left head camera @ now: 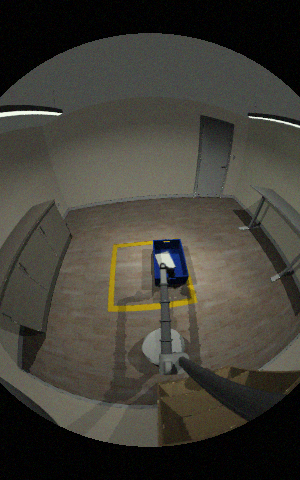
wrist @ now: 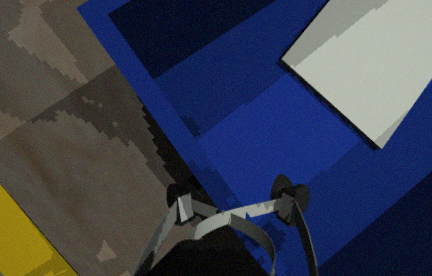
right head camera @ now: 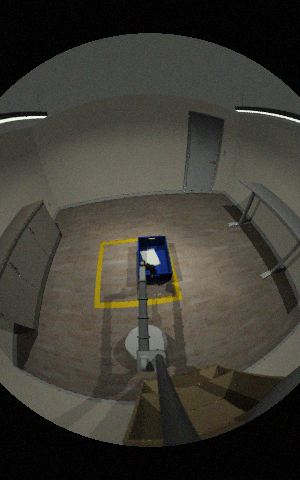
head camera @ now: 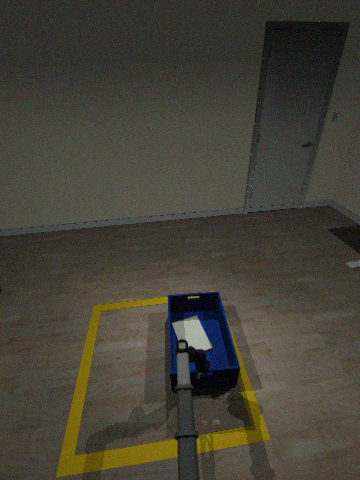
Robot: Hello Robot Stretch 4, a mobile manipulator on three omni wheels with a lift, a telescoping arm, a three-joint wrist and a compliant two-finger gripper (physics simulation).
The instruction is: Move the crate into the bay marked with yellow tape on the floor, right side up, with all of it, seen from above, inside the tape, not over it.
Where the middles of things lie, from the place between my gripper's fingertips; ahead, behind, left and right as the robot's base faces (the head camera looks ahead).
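Scene:
White sheet [head camera: 190,329]: 13 cm below my hand, 3 cm to the left of it, 34 cm ahead of it.

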